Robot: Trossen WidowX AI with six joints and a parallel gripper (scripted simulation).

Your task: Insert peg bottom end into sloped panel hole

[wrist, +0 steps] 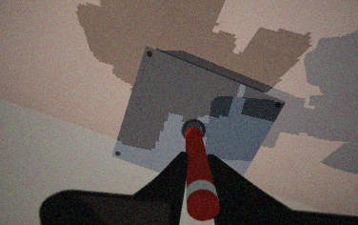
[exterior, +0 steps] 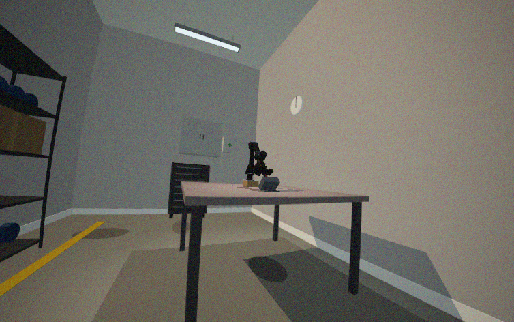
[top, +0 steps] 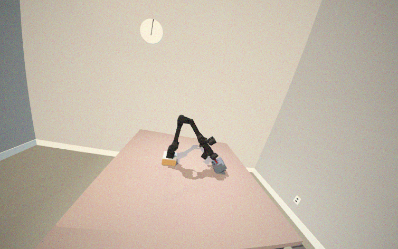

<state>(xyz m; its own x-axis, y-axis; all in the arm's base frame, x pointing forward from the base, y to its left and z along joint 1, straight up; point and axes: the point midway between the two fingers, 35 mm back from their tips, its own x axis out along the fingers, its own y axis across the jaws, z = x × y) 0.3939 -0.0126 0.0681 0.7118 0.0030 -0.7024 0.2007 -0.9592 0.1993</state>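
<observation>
Right now my gripper tip is 60 mm short of the grey sloped panel and 60 mm above it. The rest, counted from my gripper tip: red peg 10 mm behind, 10 mm above.
</observation>
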